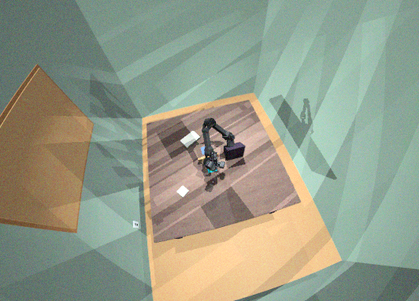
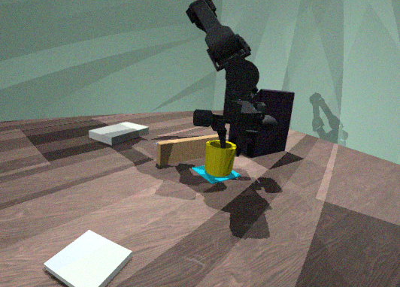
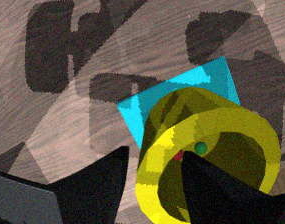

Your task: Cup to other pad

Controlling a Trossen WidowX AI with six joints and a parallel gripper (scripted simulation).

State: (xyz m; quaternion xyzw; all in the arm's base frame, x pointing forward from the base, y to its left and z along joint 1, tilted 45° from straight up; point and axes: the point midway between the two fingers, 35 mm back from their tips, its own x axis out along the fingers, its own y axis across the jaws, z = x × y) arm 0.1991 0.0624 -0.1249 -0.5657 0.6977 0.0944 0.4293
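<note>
The yellow cup is 2 cm ahead of my gripper tip, 1 cm to the right of it and 1 cm below it. Also, from my gripper tip: blue pad: 22 cm to the right, 5 cm below, 4 cm ahead; wooden bar: 12 cm to the right, 3 cm below, 3 cm ahead; cyan pad: 5 cm below, 3 cm ahead, 2 cm to the right.
</note>
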